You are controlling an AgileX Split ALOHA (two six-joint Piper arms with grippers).
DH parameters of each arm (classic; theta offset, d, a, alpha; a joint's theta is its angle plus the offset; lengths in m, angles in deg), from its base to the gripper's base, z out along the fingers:
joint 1: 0 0.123 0 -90
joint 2: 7.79 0 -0.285 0
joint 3: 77.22 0 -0.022 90
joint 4: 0 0.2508 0 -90
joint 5: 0 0 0.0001 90
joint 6: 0 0.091 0 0
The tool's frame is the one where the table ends.
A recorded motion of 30 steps. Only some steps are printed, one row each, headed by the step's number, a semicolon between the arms.
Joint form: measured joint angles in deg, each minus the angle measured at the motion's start. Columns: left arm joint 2, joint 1, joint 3, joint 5, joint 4, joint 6; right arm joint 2, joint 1, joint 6, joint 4, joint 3, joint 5.
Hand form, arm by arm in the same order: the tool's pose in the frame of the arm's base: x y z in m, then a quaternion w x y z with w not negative. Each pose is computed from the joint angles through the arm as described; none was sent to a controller.
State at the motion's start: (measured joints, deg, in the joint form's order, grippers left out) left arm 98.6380 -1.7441 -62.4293 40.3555 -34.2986 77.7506; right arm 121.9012 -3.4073 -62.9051 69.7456 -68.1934 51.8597
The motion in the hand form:
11: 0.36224 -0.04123 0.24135 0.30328 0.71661 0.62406 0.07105; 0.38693 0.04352 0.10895 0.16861 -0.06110 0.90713 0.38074
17: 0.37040 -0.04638 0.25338 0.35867 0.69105 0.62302 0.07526; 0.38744 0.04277 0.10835 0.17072 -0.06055 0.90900 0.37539
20: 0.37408 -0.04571 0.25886 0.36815 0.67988 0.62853 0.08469; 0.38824 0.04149 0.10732 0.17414 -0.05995 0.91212 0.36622
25: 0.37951 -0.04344 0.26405 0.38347 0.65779 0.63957 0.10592; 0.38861 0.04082 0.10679 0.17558 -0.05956 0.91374 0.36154
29: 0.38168 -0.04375 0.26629 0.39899 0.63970 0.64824 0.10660; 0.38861 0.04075 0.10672 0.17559 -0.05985 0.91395 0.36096
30: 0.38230 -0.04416 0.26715 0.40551 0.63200 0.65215 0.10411; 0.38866 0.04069 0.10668 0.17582 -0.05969 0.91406 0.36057
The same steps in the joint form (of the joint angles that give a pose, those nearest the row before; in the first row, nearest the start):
11: 0.00 0.00 -7.28 -1.20 2.66 38.47; 0.00 0.06 0.00 0.00 0.00 -1.23
17: 0.00 0.00 -8.54 -3.62 -5.76 42.61; 0.00 0.06 0.00 -0.20 0.00 -1.89
20: 0.00 0.00 -9.48 -4.68 -5.90 41.44; 0.00 0.06 0.00 -0.57 0.00 -3.01
25: 0.00 0.00 -10.04 -7.96 -6.45 39.98; 0.00 0.06 0.05 -0.80 0.00 -3.57
29: 0.00 0.00 -10.04 -9.43 -8.96 39.98; 0.00 0.06 0.05 -0.86 0.00 -3.62
30: 0.00 0.00 -10.04 -9.77 -10.18 39.98; 0.00 0.06 0.05 -0.86 0.00 -3.68

